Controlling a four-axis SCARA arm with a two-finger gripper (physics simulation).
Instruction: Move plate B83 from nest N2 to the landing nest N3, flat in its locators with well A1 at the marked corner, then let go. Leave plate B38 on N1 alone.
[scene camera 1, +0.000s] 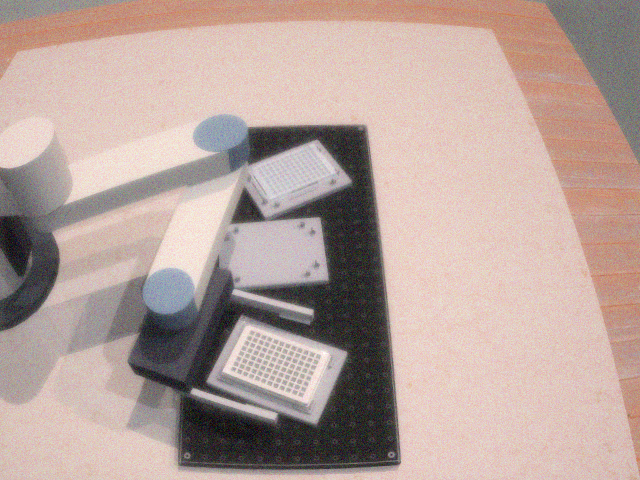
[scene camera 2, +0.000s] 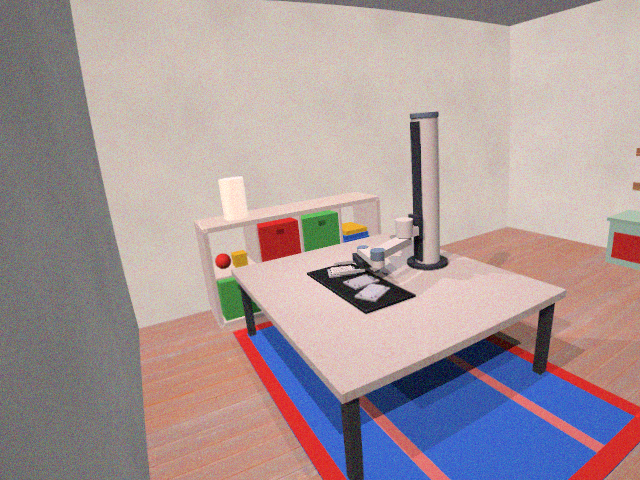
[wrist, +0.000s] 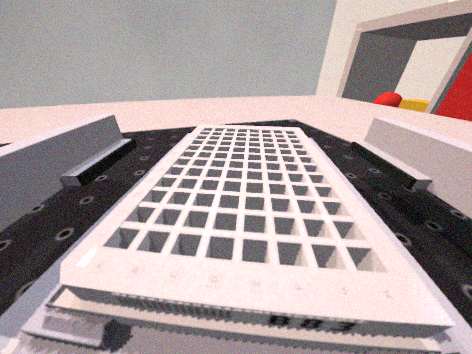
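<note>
Plate B83 (scene camera 1: 276, 364) (scene camera 2: 343, 271) (wrist: 240, 200), white with square wells, sits on the nest (scene camera 1: 328, 379) at the lower end of the board, apparently N3. It looks flat; its lettered edge faces the wrist camera, with a bright mark at the near left corner. Whether A1 matches the nest's marked corner is too unclear to tell. My gripper (scene camera 1: 294, 366) (wrist: 244, 131) is open, with a finger standing apart from each long side of the plate. The middle nest (scene camera 1: 273, 253) (scene camera 2: 360, 281), apparently N2, is bare. Plate B38 (scene camera 1: 294, 167) sits on the upper nest (scene camera 1: 305, 198), apparently N1.
The nests stand on a black perforated board (scene camera 1: 356, 310) (scene camera 2: 392, 297) on the table (scene camera 1: 465, 258) (scene camera 2: 289, 315). The arm's links (scene camera 1: 199, 232) pass beside the upper and middle nests. The arm's column (scene camera 2: 430, 196) stands behind the board. A shelf unit (scene camera 2: 206, 273) stands by the wall.
</note>
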